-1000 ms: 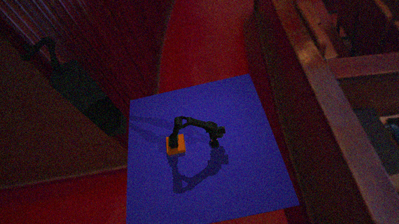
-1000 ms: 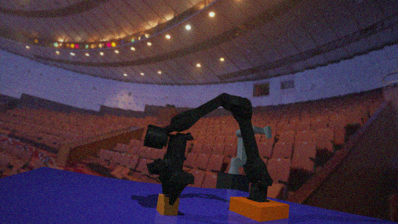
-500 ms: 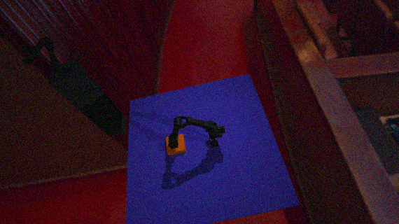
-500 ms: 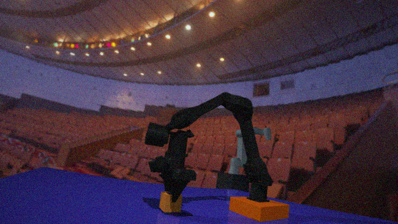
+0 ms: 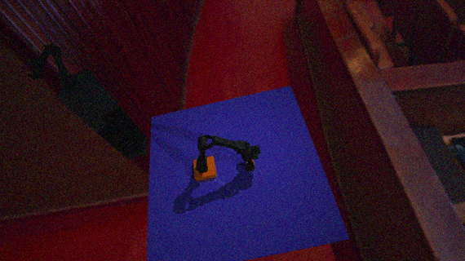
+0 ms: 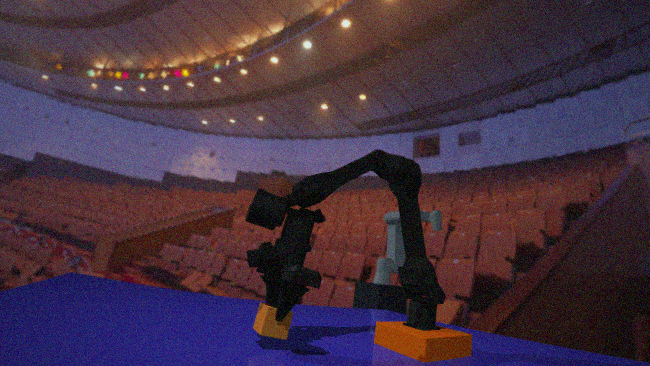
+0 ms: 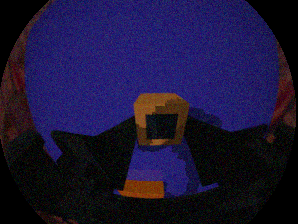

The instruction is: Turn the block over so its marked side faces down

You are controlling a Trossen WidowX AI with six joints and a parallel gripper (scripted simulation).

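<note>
Now: gripper tip 1 cm below the block.
</note>
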